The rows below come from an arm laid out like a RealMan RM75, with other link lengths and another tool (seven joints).
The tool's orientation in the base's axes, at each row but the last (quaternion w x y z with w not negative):
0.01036, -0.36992, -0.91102, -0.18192
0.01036, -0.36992, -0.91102, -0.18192
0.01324, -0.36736, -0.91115, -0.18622
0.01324, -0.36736, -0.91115, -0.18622
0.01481, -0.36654, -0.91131, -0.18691
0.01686, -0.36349, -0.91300, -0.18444
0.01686, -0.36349, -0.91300, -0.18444
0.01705, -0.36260, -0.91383, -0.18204
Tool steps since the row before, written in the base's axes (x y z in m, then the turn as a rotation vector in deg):
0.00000, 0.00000, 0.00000, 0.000, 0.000, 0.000
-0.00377, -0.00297, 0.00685, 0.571, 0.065, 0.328
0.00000, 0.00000, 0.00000, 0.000, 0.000, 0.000
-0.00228, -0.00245, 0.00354, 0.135, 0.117, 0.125
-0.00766, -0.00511, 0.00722, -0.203, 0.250, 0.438
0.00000, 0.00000, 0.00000, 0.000, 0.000, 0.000
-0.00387, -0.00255, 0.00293, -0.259, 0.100, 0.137
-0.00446, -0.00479, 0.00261, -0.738, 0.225, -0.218
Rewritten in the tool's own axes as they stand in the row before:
0.00000, 0.00000, 0.00000, 0.000, 0.000, 0.000
0.00180, -0.00230, -0.00784, -0.321, 0.536, -0.218
0.00000, 0.00000, 0.00000, 0.000, 0.000, 0.000
0.00061, -0.00199, -0.00441, -0.001, 0.210, -0.060
0.00340, -0.00616, -0.00935, 0.386, 0.173, -0.342
0.00000, 0.00000, 0.00000, 0.000, 0.000, 0.000
0.00165, -0.00334, -0.00402, 0.279, -0.062, -0.119
0.00057, -0.00536, -0.00454, 0.656, -0.413, 0.207

